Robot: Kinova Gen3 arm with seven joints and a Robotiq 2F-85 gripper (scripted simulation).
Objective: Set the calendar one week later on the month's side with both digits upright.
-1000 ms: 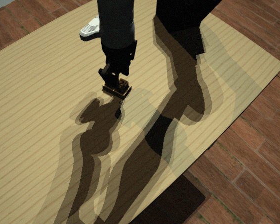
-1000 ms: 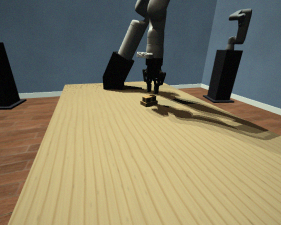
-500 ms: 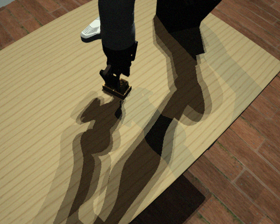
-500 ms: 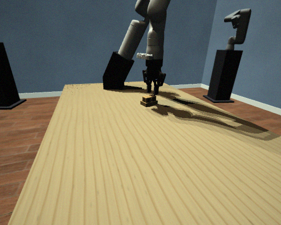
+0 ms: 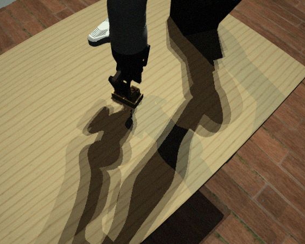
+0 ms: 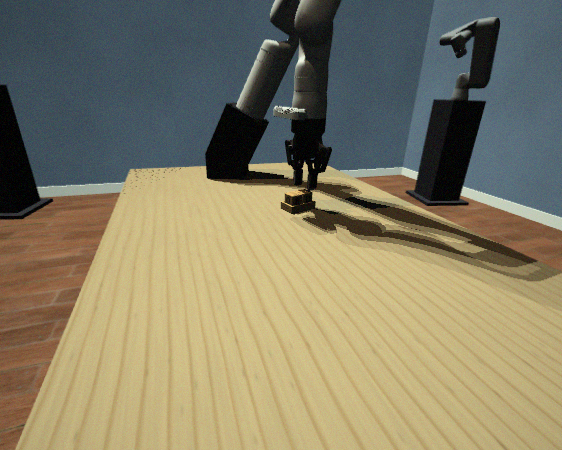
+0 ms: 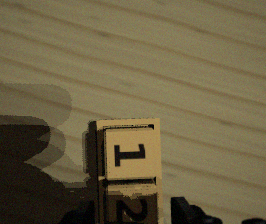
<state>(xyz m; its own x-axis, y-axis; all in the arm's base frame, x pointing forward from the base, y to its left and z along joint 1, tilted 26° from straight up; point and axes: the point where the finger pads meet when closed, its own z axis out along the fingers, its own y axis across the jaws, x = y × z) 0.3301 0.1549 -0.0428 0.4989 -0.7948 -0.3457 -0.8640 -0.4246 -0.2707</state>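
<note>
The cube is 4 cm below my hand. From my hand the other things lie so: wooden tray 1 cm ahead, 1 cm to the right, 6 cm below.
</note>
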